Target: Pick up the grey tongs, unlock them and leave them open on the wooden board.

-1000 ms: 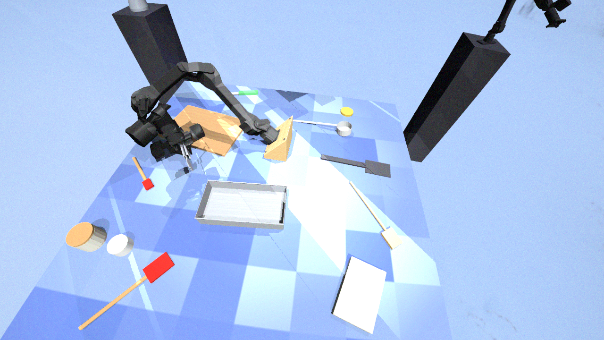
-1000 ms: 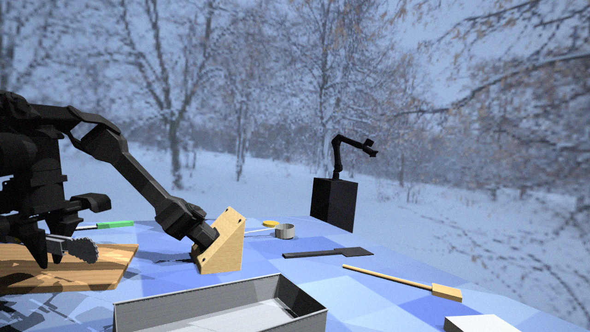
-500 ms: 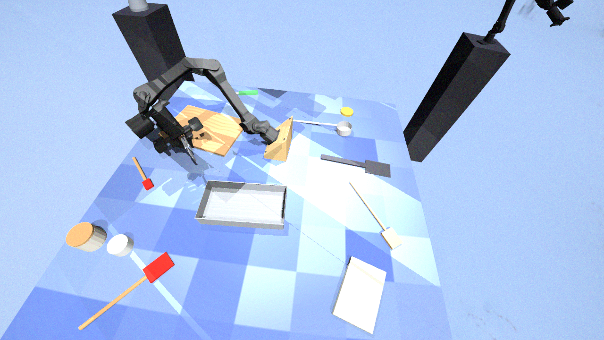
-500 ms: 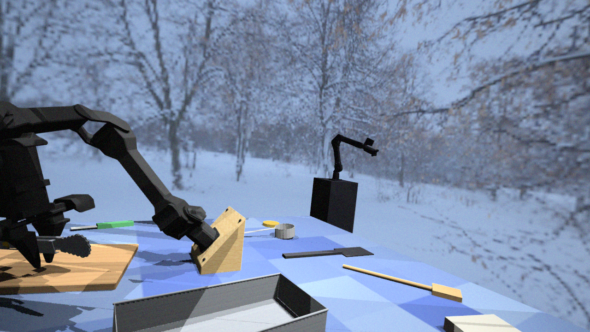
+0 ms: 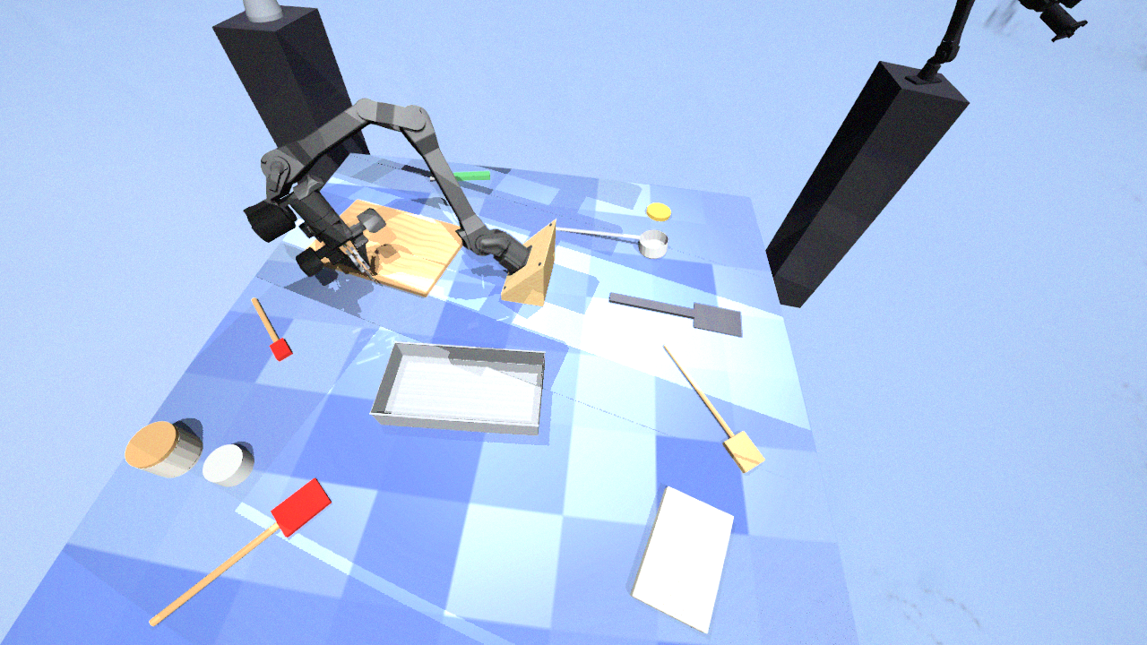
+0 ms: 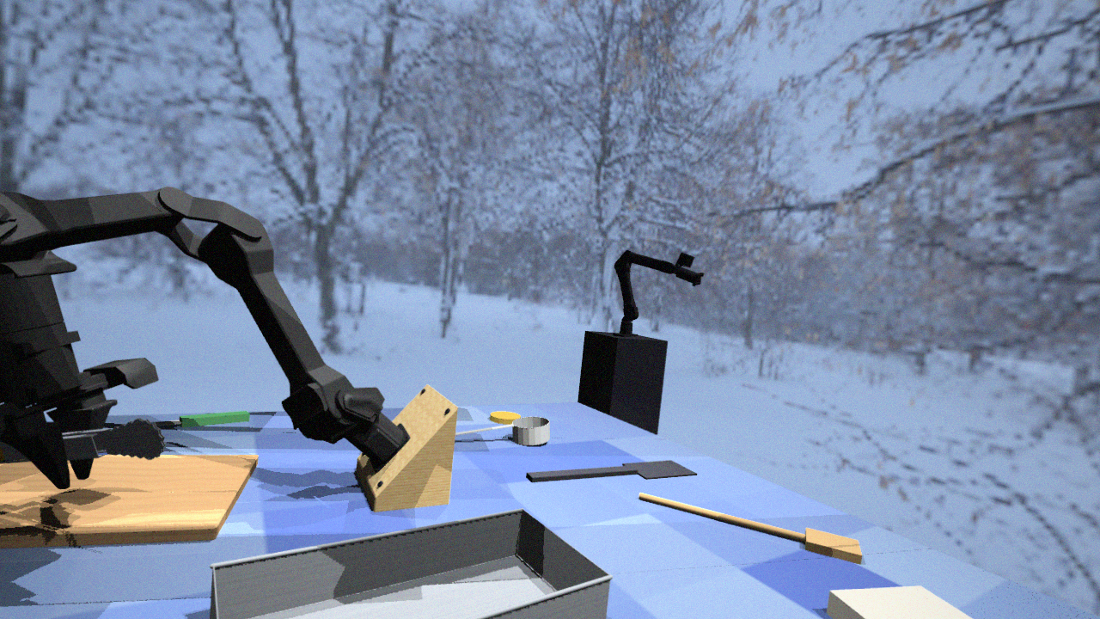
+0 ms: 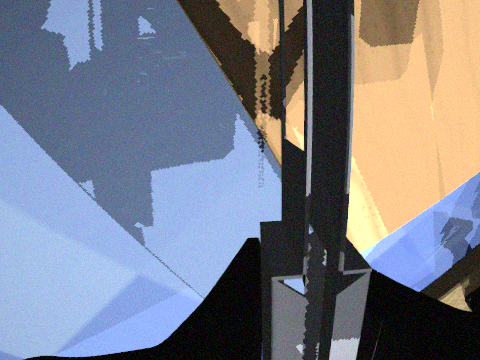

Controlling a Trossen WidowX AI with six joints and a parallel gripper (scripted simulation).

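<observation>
The wooden board is 15 cm behind my gripper tip, 7 cm below it and 4 cm to the right of it. Also, from my gripper tip: red spatula: 53 cm ahead, 7 cm below, 5 cm to the left; then yellow lock piece: 8 cm to the right, 5 cm behind, 2 cm above; then roasting tin: 30 cm to the left, 21 cm ahead, 5 cm below.
</observation>
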